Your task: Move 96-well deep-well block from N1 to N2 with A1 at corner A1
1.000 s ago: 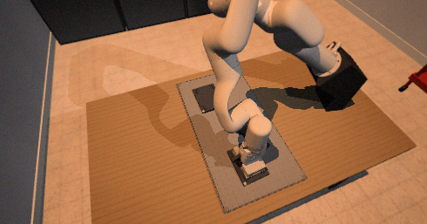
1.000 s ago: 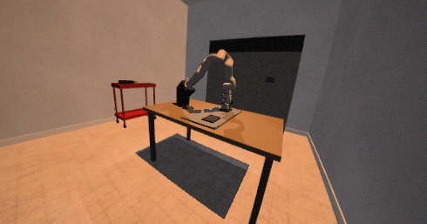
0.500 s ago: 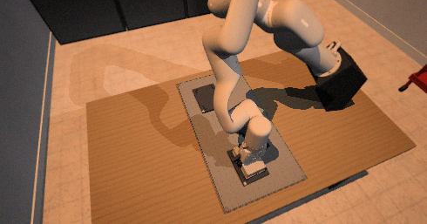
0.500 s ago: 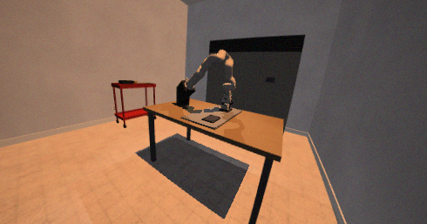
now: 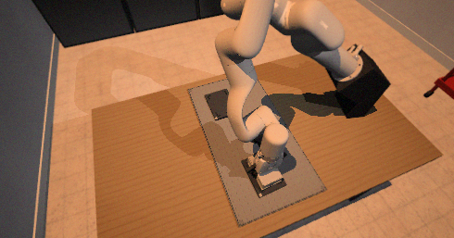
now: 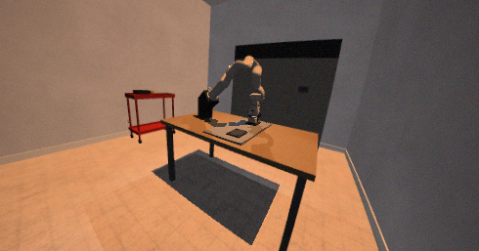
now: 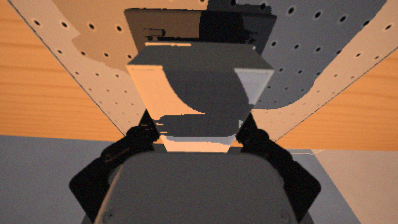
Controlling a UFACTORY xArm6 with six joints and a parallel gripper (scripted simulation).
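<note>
Right now the white deep-well block is right at my hand.
</note>
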